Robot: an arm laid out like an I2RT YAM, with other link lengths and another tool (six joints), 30 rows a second.
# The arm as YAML. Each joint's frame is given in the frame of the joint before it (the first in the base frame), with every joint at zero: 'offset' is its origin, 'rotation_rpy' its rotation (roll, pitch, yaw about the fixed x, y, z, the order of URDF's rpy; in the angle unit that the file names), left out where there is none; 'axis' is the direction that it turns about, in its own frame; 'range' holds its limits. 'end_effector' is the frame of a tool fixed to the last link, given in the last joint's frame.
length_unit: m
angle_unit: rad
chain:
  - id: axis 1
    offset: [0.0, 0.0, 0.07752]
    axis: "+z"
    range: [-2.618, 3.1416]
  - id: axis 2
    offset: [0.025, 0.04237, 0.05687]
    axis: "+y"
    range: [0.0, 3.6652]
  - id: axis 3
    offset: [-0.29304, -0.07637, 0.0]
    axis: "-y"
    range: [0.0, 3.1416]
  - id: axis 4
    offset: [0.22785, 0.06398, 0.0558]
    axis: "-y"
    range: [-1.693, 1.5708]
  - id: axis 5
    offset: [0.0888, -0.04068, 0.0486]
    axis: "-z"
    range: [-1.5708, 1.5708]
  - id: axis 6
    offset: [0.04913, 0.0, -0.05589]
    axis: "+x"
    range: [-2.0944, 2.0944]
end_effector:
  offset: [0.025, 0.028, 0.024]
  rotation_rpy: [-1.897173, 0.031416, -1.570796]
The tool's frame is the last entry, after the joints.
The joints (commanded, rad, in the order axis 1, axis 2, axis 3, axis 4, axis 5, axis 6), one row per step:
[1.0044 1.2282 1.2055 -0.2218 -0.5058 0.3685]
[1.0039 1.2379 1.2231 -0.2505 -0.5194 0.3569]
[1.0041 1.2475 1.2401 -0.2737 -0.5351 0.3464]
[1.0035 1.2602 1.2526 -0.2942 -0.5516 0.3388]
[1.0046 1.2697 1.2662 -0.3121 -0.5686 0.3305]
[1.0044 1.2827 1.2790 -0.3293 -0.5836 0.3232]
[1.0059 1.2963 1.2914 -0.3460 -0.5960 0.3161]
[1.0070 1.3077 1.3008 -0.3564 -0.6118 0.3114]
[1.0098 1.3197 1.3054 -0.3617 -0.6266 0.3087]
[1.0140 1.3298 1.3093 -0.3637 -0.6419 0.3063]
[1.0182 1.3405 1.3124 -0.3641 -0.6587 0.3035]
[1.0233 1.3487 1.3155 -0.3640 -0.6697 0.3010]
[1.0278 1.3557 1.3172 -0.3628 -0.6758 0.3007]
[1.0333 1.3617 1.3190 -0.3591 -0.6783 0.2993]
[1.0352 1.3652 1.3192 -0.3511 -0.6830 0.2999]
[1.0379 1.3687 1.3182 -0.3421 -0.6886 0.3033]
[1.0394 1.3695 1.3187 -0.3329 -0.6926 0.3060]
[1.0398 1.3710 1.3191 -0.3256 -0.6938 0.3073]
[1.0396 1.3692 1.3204 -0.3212 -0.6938 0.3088]
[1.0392 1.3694 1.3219 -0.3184 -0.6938 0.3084]
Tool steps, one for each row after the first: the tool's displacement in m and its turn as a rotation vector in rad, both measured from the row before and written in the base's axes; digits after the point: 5 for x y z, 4 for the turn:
[-0.00018 0.00146 -0.00027 -0.0162 0.0028 0.0152]
[-0.00048 0.00151 0.00039 -0.0113 0.0018 0.0178]
[0.00041 0.00235 -0.00170 -0.0149 0.0078 0.0171]
[-0.00068 0.00166 -0.00001 -0.0087 0.0037 0.0194]
[0.00048 0.00245 -0.00122 -0.0119 0.0063 0.0160]
[0.00029 0.00286 -0.00152 -0.0125 0.0063 0.0152]
[0.00000 0.00235 -0.00102 -0.0072 0.0068 0.0173]
[-0.00012 0.00296 -0.00226 -0.0077 0.0087 0.0174]
[-0.00083 0.00270 -0.00150 -0.0037 0.0069 0.0191]
[-0.00084 0.00285 -0.00174 -0.0031 0.0070 0.0206]
[-0.00111 0.00244 -0.00107 -0.0017 0.0039 0.0160]
[-0.00069 0.00223 -0.00118 -0.0022 0.0039 0.0102]
[-0.00092 0.00223 -0.00062 0.0003 -0.0002 0.0082]
[-0.00022 0.00123 0.00020 0.0049 -0.0003 0.0060]
[-0.00042 0.00137 -0.00006 0.0044 0.0027 0.0069]
[-0.00039 0.00053 0.00128 0.0079 -0.0007 0.0044]
[0.00017 0.00059 0.00070 0.0053 -0.0015 0.0011]
[-0.00012 -0.00040 0.00162 0.0062 -0.0024 -0.0006]
[0.00016 0.00004 0.00085 0.0036 -0.0025 -0.0003]

